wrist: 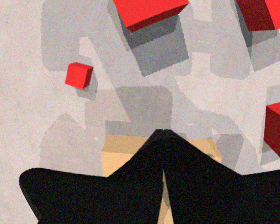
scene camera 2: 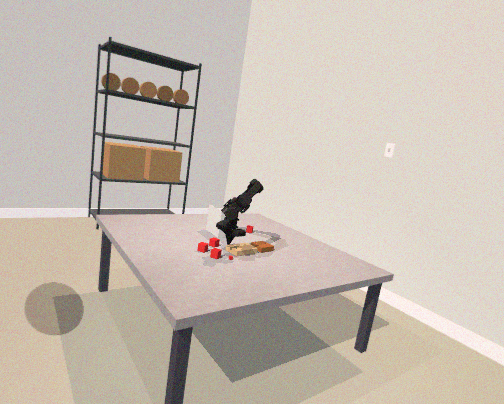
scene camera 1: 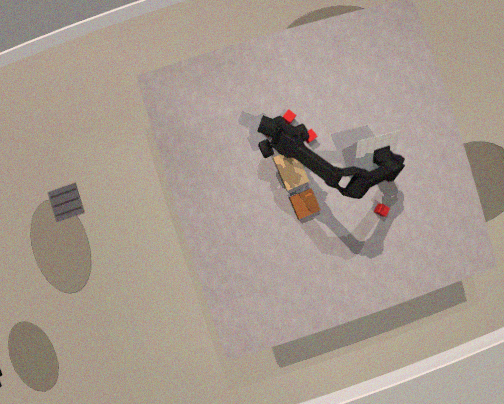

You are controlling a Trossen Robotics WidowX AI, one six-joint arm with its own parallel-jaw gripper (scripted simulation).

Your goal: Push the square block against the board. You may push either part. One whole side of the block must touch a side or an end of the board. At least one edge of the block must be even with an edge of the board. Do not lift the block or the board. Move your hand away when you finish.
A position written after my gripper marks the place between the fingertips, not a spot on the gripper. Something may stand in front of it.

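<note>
Wrist view: my gripper [wrist: 162,136], shut and holding nothing. Scene camera 1: a tan board [scene camera 1: 292,172].
</note>
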